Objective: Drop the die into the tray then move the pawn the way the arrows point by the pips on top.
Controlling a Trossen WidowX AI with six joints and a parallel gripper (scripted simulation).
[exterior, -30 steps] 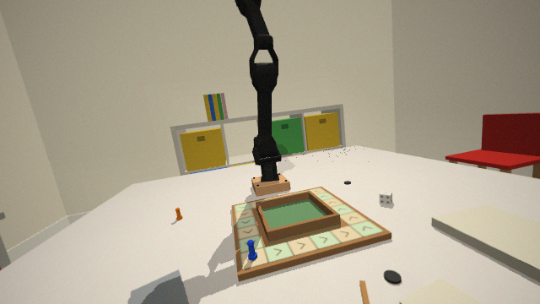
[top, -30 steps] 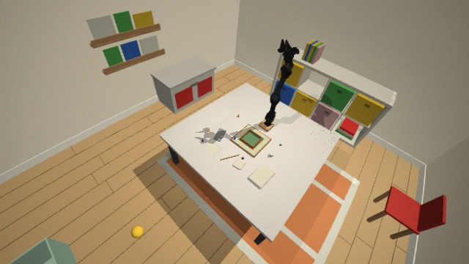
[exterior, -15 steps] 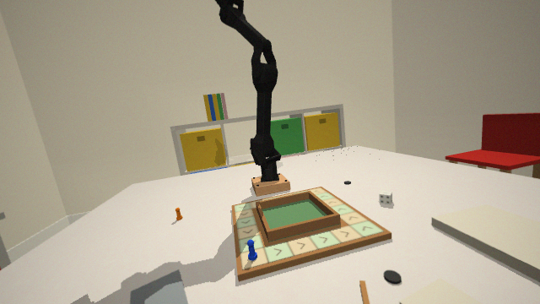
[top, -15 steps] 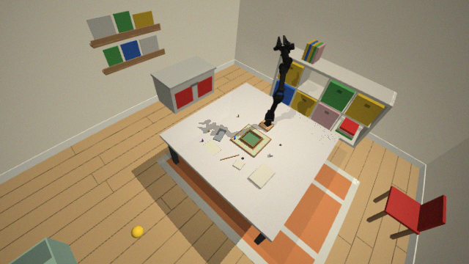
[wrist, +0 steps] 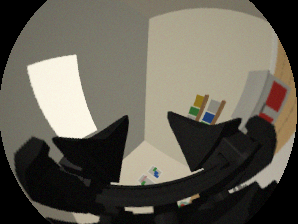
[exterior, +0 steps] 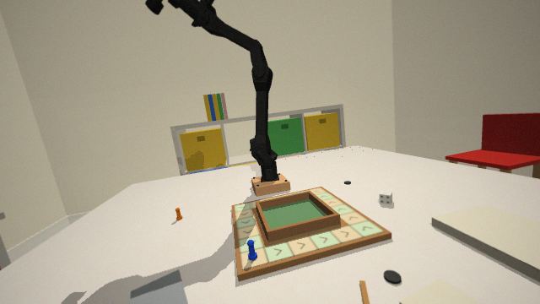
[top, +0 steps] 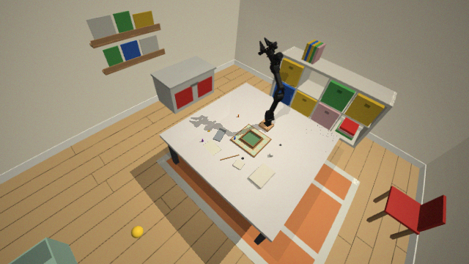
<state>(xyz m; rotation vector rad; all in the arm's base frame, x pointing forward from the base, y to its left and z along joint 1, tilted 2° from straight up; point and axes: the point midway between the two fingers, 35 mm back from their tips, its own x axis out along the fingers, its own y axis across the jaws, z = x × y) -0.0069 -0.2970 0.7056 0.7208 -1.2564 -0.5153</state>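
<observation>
Right now my gripper tip is 24 cm short of the white die, 60 cm to the right of it and 75 cm above it. Also, from my gripper tip: dice tray 27 cm ahead, 36 cm to the left, 76 cm below; blue pawn 41 cm ahead, 27 cm to the left, 74 cm below; orange pawn 18 cm ahead, 4 cm to the left, 75 cm below.
</observation>
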